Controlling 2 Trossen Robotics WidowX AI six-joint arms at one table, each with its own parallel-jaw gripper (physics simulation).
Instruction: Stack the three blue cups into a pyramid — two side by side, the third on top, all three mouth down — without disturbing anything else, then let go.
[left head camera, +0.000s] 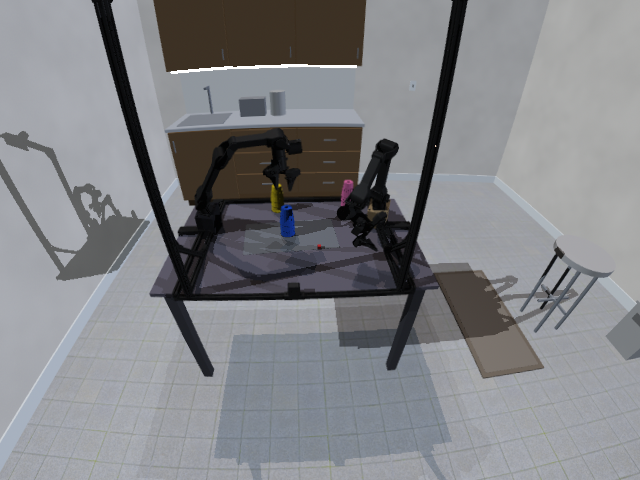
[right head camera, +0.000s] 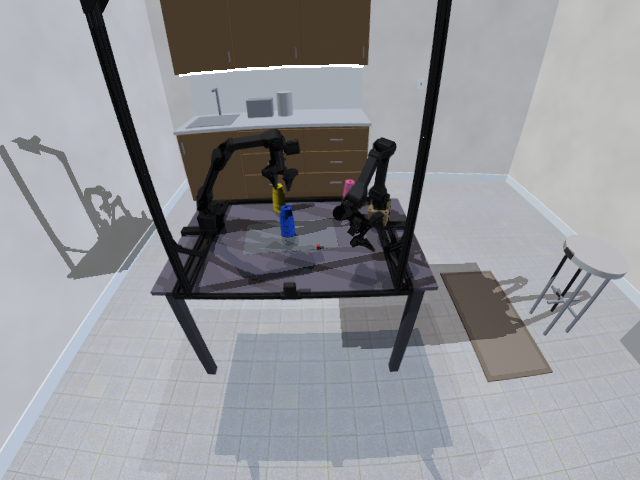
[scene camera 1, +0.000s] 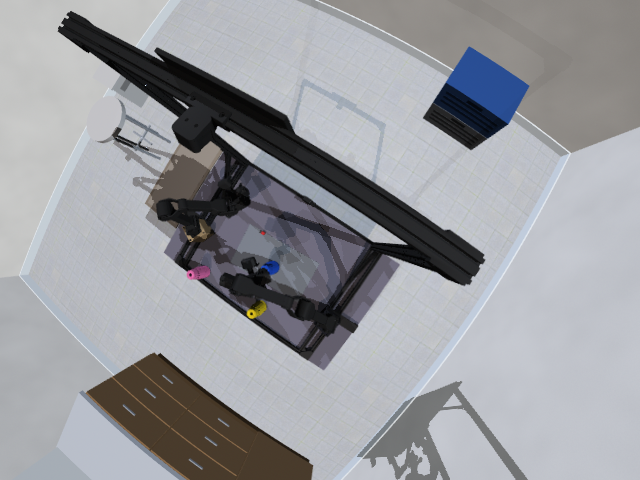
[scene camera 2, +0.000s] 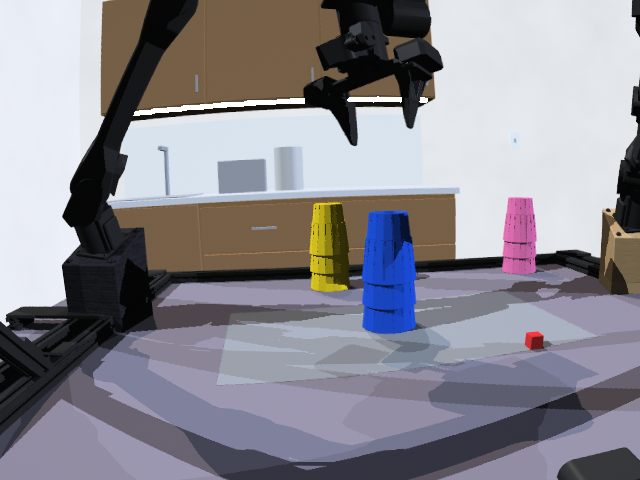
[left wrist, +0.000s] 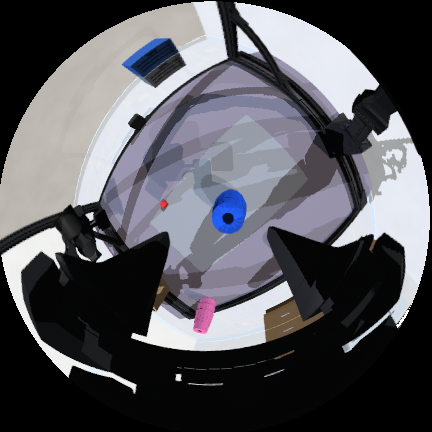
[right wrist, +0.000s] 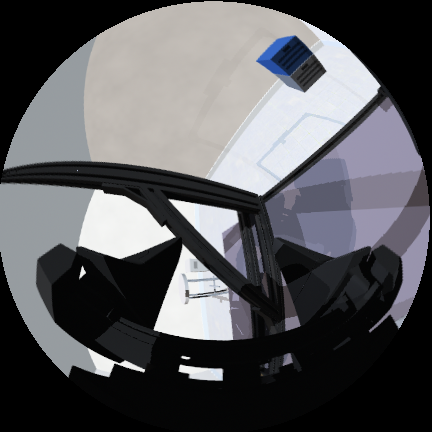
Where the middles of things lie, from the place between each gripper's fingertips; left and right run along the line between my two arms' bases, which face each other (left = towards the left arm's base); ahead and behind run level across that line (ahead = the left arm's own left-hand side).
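Pale mat (scene camera 2: 291, 345), counted from my right hand: 38 cm to the left, 29 cm ahead, 15 cm below.
Relative to the pale mat, my left hand is 25 cm above, 2 cm to the left of and 1 cm past it.
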